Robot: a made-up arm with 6 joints.
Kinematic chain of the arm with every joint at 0, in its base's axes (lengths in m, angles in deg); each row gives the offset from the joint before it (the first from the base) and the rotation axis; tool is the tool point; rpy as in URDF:
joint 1: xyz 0 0 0.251 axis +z
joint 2: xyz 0 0 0 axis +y
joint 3: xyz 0.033 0 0.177 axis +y
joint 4: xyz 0.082 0 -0.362 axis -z
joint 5: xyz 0 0 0 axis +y
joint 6: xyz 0.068 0 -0.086 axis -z
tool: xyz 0 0 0 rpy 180 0 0
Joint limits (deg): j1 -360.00..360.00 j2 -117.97..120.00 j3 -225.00..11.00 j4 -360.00..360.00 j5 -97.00..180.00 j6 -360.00..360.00
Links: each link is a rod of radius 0.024 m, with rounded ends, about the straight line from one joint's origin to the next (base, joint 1, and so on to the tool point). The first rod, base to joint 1, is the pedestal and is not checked.
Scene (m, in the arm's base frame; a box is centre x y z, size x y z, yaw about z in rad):
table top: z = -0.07
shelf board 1: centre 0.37 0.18 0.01 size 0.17 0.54 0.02 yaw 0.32
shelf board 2: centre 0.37 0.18 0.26 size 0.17 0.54 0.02 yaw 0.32
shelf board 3: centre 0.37 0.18 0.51 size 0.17 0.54 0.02 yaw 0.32
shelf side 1: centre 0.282 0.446 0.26 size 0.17 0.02 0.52 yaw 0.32
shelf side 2: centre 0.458 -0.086 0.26 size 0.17 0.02 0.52 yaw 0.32
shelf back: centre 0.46 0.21 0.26 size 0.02 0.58 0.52 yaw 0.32
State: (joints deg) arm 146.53 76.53 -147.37 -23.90 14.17 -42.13
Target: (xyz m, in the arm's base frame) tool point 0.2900 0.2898 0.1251
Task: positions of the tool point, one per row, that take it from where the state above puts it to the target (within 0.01 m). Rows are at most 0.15 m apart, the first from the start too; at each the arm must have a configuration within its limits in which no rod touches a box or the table.
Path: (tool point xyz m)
1: -0.4846 0.4268 0.2074
2: -0.3939 0.4874 0.1913
3: -0.2917 0.5243 0.1768
4: -0.1846 0.5350 0.1636
5: -0.0803 0.5188 0.1520
6: 0.0134 0.4771 0.1419
7: 0.0896 0.4142 0.1339
8: 0.1427 0.3359 0.1282
9: 0.1691 0.2498 0.1251
10: 0.2278 0.2755 0.1243
11: 0.2900 0.2898 0.1251

